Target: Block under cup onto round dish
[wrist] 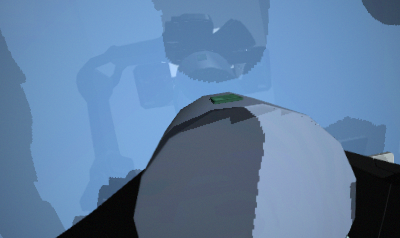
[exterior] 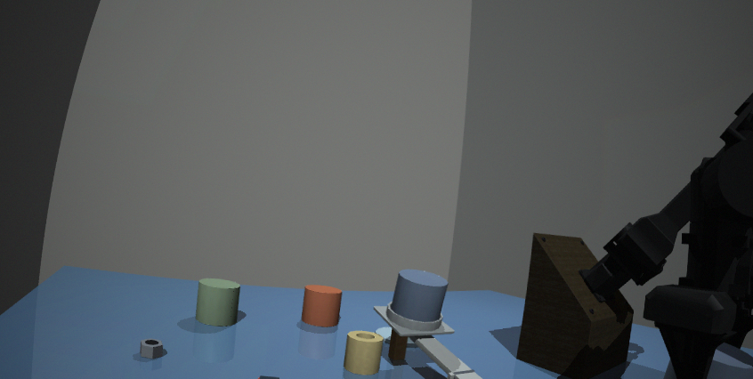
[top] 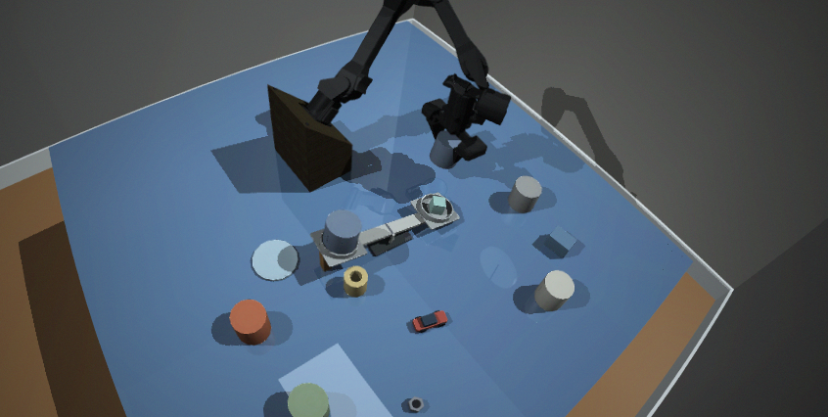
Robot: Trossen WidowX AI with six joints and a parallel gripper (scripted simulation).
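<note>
Now: the pale green block 90 mm ahead of my gripper tip, 110 mm to the right of it and 40 mm below it. The rest, counted from my gripper tip: blue-grey cup (20 mm to the left, 10 mm above); then blue box (340 mm ahead, 80 mm to the left, 60 mm below); then yellow ring (130 mm ahead, 370 mm to the right, 50 mm below).
</note>
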